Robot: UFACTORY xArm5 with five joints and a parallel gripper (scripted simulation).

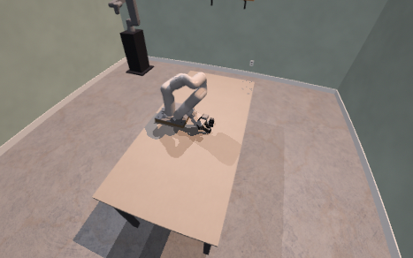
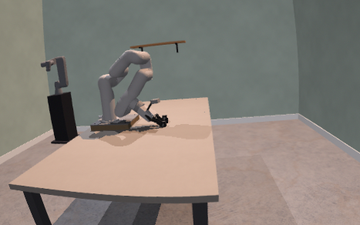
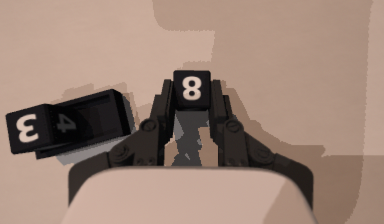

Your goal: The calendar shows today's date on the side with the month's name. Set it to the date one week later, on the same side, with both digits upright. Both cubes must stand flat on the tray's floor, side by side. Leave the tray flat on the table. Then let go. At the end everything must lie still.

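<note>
Right now my hand is 2 cm short of the black cube and 1 cm above it. The rest, counted from my hand: black calendar tray 10 cm to the left, 2 cm below.
</note>
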